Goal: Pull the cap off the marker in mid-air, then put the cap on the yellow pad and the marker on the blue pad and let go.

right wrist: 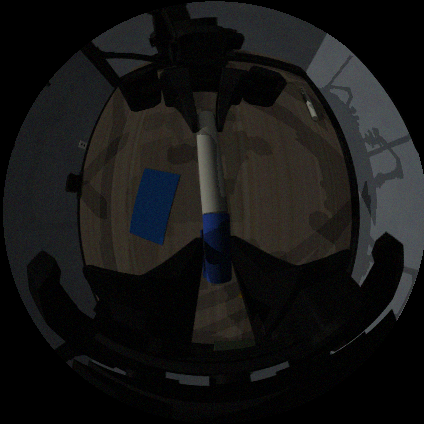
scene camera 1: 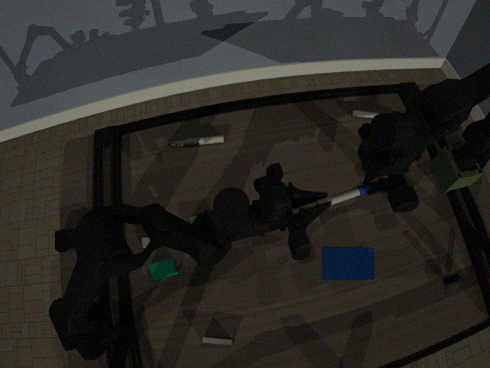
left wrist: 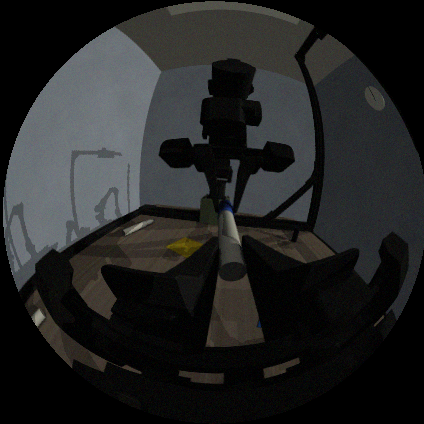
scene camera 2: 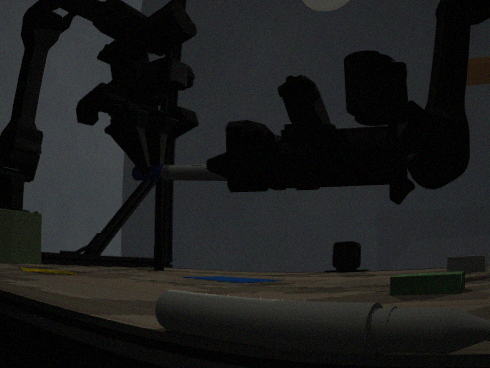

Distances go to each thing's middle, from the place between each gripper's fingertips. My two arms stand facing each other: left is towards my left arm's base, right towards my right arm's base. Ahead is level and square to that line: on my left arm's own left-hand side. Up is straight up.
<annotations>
My left hand is 9 cm to the left of the blue cap (right wrist: pixel 216 229) and 1 cm past it. From my left hand the other things lie so: blue pad (scene camera 1: pixel 338 263): 13 cm below, 12 cm behind, 2 cm to the right.
Right now my right hand is right at the blue cap. Also, from my right hand: blue pad: 13 cm below, 11 cm behind, 6 cm to the left.
</annotations>
